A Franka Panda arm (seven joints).
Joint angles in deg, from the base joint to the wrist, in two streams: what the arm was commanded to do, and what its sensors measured. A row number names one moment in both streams.
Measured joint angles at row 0:
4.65 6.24 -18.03 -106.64 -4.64 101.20 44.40
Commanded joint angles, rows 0 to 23:
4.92 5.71 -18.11 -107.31 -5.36 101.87 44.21
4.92 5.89 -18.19 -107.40 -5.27 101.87 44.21
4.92 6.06 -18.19 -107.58 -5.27 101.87 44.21
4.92 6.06 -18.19 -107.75 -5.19 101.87 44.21
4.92 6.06 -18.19 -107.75 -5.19 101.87 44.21
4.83 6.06 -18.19 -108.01 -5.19 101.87 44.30
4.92 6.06 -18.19 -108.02 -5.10 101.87 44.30
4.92 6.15 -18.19 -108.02 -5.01 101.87 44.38
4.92 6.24 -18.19 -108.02 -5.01 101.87 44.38
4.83 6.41 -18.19 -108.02 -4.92 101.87 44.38
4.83 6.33 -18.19 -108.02 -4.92 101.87 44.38
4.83 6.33 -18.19 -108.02 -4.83 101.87 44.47
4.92 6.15 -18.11 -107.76 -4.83 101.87 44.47
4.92 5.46 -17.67 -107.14 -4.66 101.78 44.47
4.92 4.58 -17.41 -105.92 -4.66 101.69 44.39
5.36 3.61 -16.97 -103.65 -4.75 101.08 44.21
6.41 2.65 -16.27 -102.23 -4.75 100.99 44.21
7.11 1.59 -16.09 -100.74 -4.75 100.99 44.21
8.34 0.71 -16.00 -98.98 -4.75 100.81 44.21
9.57 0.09 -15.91 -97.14 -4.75 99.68 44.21
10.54 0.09 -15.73 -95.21 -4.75 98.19 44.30
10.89 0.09 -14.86 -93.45 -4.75 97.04 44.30
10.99 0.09 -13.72 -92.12 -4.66 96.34 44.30
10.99 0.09 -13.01 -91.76 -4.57 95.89 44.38
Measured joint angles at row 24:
10.51 -0.57 -15.06 -95.28 -4.59 98.56 44.41
